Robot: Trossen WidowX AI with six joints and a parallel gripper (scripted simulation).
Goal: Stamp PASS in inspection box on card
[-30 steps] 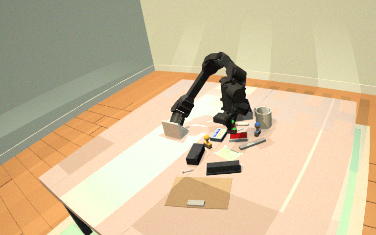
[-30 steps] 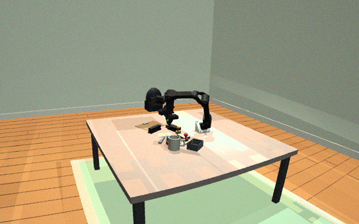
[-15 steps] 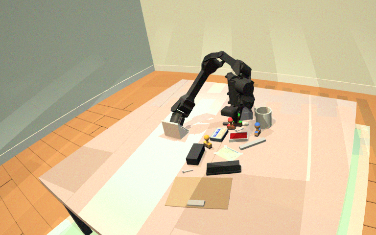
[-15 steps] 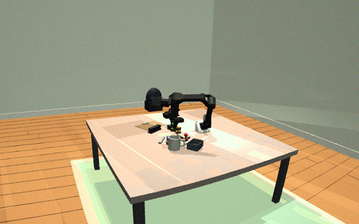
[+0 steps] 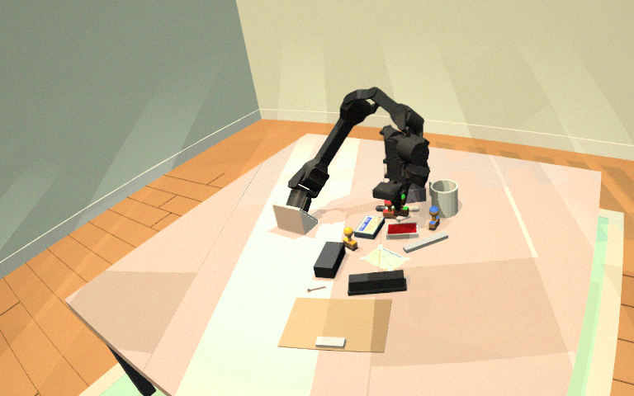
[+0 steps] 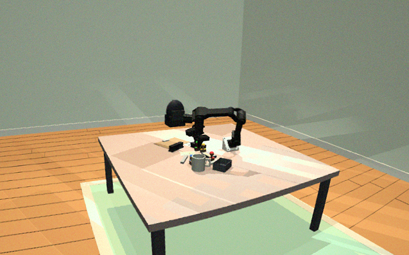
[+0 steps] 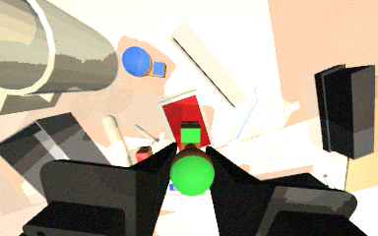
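Right now my gripper tip is 80 mm above the red ink pad. Round my gripper tip: blue-knobbed stamp: 70 mm ahead, 60 mm to the left, 60 mm below; green-knobbed stamp: right at my gripper tip; red-knobbed stamp: 70 mm behind, 60 mm to the left, 60 mm below.
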